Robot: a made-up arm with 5 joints.
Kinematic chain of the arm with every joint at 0, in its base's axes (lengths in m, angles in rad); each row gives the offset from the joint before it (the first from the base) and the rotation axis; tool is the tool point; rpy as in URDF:
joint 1: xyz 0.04 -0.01 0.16 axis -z
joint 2: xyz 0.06 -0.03 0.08 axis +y
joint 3: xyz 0.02 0 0.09 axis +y
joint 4: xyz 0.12 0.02 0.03 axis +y
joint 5: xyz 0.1 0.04 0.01 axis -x
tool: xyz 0.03 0 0.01 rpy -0.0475 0.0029 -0.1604
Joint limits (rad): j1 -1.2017..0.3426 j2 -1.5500..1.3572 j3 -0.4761..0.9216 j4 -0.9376..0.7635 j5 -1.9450..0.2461
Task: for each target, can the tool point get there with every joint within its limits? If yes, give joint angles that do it. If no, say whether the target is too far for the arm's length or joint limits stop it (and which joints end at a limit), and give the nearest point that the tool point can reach.
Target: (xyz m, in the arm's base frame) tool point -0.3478 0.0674 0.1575
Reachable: no: joint limits stop it (at a limit: joint 2, joint 3, joint 4) | nearest point -0.1980 0.0375 0.3598 | short by 0.253 m
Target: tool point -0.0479 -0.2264 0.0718
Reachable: no: joint limits stop it (at a limit: joint 1, joint 2, joint 3, joint 4) | nearest point 0.0091 -0.0312 0.1013 | short by 0.205 m
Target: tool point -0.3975 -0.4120 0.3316
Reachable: no: too far | nearest point -0.1388 -0.1743 0.3601 | short by 0.352 m
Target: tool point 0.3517 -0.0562 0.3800
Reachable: yes | joints 0.2190 0.0030 -0.3293 0.5830 -0.8319
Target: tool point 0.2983 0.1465 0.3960
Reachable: yes | joints -0.4555 -0.2818 0.2209 0.0049 -0.3184
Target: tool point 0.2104 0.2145 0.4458
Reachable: yes | joints -0.8499 -0.2859 0.0775 -0.1747 -1.3783
